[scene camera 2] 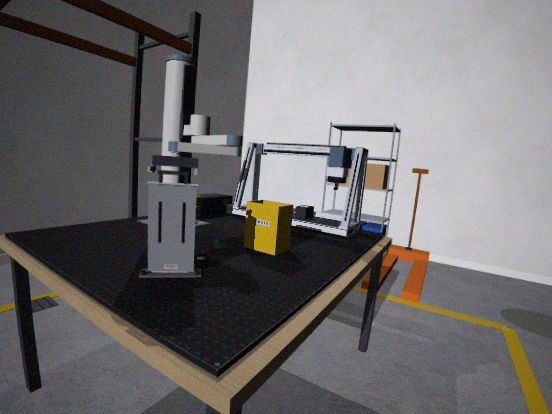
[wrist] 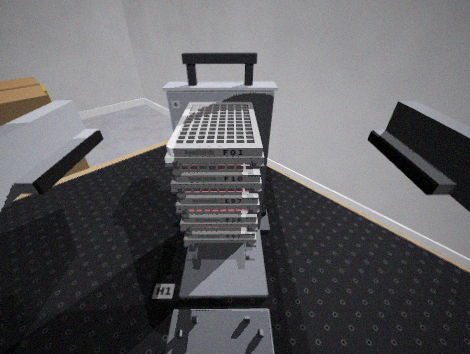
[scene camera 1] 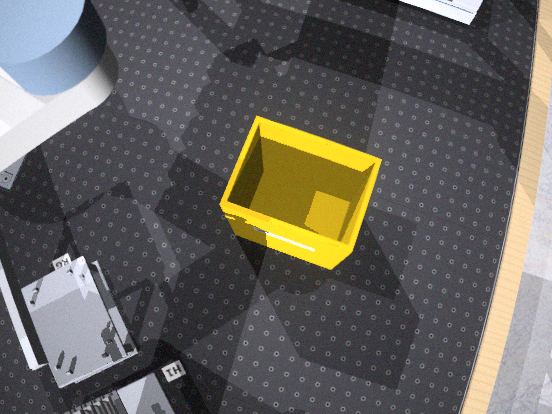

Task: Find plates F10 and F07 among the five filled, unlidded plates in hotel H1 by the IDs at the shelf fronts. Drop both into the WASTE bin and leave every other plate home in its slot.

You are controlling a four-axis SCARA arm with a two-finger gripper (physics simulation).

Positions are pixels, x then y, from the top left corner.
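I find a plate F01 in the wrist view (pixel 208 132), whereas in scene camera 1 the plate F01 is out of frame.
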